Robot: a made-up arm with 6 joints. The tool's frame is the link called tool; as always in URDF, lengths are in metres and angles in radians. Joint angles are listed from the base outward. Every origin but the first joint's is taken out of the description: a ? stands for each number. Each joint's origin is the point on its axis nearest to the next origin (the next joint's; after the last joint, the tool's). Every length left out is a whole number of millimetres.
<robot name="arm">
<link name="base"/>
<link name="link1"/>
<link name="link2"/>
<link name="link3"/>
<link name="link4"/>
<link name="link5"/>
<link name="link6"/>
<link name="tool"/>
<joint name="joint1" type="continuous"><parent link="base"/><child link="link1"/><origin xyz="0.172 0.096 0.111" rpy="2.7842 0.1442 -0.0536"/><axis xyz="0 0 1"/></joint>
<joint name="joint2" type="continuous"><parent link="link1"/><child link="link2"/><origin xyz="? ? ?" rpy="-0.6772 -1.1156 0.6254"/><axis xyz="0 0 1"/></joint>
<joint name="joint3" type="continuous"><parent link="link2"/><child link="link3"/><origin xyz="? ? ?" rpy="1.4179 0.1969 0.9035"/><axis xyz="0 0 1"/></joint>
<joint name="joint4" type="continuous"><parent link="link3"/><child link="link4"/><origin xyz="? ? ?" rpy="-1.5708 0.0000 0.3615"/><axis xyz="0 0 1"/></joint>
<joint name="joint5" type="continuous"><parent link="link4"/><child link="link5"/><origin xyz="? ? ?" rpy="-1.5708 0.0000 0.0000"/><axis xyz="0 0 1"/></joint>
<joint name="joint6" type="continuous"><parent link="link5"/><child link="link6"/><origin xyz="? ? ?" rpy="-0.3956 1.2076 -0.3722"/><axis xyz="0 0 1"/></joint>
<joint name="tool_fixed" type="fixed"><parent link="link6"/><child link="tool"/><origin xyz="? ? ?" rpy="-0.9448 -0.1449 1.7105"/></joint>
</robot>
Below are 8 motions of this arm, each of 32 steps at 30 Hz.
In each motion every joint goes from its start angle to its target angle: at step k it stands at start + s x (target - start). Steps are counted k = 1, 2, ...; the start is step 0. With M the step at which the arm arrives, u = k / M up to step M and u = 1 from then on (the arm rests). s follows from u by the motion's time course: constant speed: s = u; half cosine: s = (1 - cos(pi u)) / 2; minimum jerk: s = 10 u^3 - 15 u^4 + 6 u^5.
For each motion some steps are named. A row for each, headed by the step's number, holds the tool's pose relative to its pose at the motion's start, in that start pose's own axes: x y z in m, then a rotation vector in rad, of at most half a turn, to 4 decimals.
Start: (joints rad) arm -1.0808 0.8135 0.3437 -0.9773 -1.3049 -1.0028
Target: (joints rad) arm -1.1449 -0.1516 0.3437 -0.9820 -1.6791 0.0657
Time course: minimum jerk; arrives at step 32
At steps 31, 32:
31: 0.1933 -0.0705 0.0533 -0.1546 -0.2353 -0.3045
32: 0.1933 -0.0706 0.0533 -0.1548 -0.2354 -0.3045

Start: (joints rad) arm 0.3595 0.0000 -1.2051 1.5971 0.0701 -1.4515
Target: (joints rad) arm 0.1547 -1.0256 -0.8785 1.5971 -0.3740 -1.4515
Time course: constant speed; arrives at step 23
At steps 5, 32:
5: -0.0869 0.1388 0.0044 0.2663 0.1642 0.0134
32: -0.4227 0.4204 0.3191 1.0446 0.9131 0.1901

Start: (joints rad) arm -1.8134 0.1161 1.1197 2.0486 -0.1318 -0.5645
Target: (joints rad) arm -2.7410 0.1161 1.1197 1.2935 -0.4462 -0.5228
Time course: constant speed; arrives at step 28
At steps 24, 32:
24: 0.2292 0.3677 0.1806 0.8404 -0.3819 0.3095
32: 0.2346 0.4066 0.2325 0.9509 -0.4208 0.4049

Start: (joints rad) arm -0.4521 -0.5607 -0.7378 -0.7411 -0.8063 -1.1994
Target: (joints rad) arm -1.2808 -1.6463 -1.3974 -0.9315 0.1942 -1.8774
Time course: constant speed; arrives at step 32
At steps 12, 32:
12: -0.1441 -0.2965 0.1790 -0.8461 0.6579 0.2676
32: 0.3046 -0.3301 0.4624 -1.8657 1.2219 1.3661

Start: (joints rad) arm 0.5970 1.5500 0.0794 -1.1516 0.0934 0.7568
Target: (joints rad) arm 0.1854 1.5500 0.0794 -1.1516 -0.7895 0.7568
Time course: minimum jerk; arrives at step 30
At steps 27, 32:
27: 0.0380 -0.2357 0.0498 -0.2113 -0.1078 -0.5020
32: 0.0376 -0.2379 0.0501 -0.2132 -0.1080 -0.5064

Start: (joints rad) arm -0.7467 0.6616 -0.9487 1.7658 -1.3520 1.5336
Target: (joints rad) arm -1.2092 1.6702 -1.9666 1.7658 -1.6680 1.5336
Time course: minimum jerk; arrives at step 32
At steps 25, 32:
25: 0.4987 -0.0412 0.1927 0.1590 -1.2128 -0.4621
32: 0.5202 -0.0395 0.2223 0.2058 -1.2822 -0.5032

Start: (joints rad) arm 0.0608 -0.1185 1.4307 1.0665 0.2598 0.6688
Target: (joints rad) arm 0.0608 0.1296 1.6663 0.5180 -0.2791 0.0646
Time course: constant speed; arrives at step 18
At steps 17, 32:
17: -0.0089 0.0031 -0.0106 0.1131 0.0966 -1.2705
32: -0.0062 0.0110 -0.0110 0.1413 0.1029 -1.3433

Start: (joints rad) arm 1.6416 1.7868 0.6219 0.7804 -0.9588 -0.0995
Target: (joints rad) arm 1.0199 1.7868 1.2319 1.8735 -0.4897 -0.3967
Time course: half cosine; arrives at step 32
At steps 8, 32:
8: -0.0109 -0.0459 -0.0079 -0.0725 -0.0176 -0.0224
32: -0.2069 -0.3392 0.0263 -0.7148 0.1811 -0.0252

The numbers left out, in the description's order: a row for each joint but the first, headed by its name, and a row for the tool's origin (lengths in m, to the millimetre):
joint2: 0.017 -0.073 0.000
joint3: -0.064 0.013 0.000
joint4: 0.081 0.192 0.000
joint5: 0.044 -0.083 0.000
joint6: -0.307 0.010 0.000
tool: 0.302 0.157 0.000

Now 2 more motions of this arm.
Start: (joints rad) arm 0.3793 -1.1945 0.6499 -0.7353 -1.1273 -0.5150
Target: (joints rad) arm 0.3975 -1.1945 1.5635 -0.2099 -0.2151 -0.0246
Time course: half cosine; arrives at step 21
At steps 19, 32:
19: 0.1641 0.0463 0.0872 0.0757 -0.9639 0.4900
32: 0.1655 0.0460 0.0888 0.0684 -0.9822 0.4947

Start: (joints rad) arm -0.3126 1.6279 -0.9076 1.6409 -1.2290 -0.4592
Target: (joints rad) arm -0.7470 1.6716 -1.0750 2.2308 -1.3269 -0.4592
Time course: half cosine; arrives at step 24
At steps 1, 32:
1: 0.0016 0.0005 0.0005 0.0016 -0.0037 -0.0008
32: 0.2845 0.0118 0.2776 0.3080 -0.8879 -0.2627

